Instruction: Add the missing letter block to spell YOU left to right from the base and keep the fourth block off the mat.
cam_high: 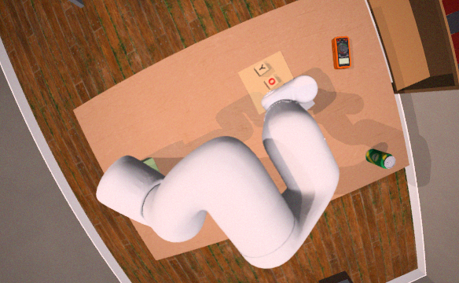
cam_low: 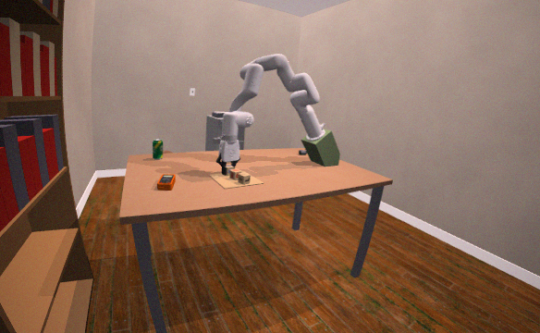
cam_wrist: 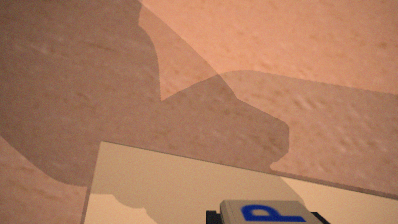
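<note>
Now: the tan mat 70 mm to the left of my hand and 30 mm below it. Also, from my hand: orange multimeter 330 mm ahead, 20 mm to the left, 10 mm below; green soda can 250 mm ahead, 470 mm to the right, 40 mm above.
</note>
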